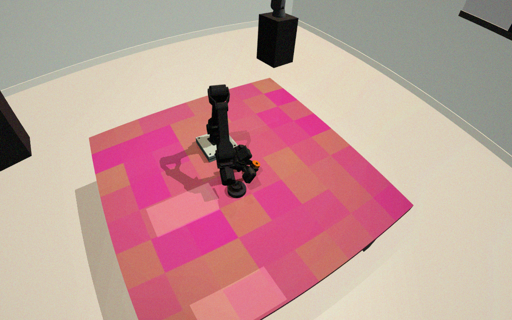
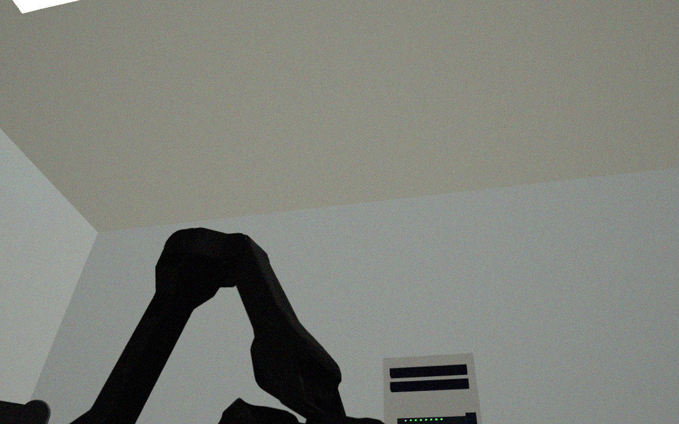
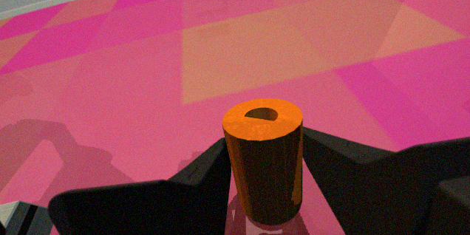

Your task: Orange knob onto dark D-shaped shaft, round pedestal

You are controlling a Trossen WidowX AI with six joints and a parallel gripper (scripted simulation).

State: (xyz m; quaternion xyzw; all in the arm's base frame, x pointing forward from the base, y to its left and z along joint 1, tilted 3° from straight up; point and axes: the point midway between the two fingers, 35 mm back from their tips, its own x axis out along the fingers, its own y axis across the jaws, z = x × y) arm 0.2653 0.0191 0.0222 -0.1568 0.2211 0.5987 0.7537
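My gripper tip is 1 cm to the left of the orange knob. Also, from my gripper tip: round dark pedestal: 14 cm to the right, 3 cm ahead, 1 cm below.
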